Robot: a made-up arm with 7 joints.
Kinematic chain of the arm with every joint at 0, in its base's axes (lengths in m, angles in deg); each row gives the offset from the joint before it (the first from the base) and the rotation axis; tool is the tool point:
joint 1: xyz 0 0 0.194 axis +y
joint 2: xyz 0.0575 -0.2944 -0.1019 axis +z
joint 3: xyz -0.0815 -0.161 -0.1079 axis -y
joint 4: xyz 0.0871 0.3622 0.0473 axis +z
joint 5: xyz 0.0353 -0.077 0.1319 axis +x
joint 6: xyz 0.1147 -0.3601 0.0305 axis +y
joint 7: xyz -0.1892 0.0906 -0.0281 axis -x
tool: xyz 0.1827 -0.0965 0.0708
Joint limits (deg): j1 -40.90..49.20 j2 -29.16..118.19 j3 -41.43..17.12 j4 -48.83..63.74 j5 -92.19..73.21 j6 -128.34..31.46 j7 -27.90..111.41
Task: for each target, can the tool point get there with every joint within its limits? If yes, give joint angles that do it. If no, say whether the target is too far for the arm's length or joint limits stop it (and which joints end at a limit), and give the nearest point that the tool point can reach.
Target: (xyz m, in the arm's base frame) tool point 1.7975 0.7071 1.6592
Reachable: no: too far | nearest point 0.5443 -0.0481 0.5027 | short by 1.865 m
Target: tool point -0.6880 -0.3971 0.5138
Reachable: no: joint limits stop it (at a limit: joint 3, joint 4, joint 5, joint 6, joint 7) | nearest point -0.4301 -0.3630 0.3939 | short by 0.286 m
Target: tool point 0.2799 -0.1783 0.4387
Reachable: yes | joints -9.62 21.74 -21.55 -5.69 -56.24 -16.61 22.59
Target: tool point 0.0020 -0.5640 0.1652
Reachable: yes | joints -2.46 11.34 -7.09 -32.85 8.60 -25.22 -7.93
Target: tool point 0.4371 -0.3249 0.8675
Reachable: no: joint limits stop it (at a limit: joint 1, joint 2, joint 4, joint 6, joint 7) | nearest point 0.3670 -0.3070 0.6759 | short by 0.205 m
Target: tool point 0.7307 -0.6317 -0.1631
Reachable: no: joint limits stop it (at a limit: joint 2, joint 3, joint 6, joint 7) | nearest point 0.5839 -0.4886 -0.0914 | short by 0.217 m
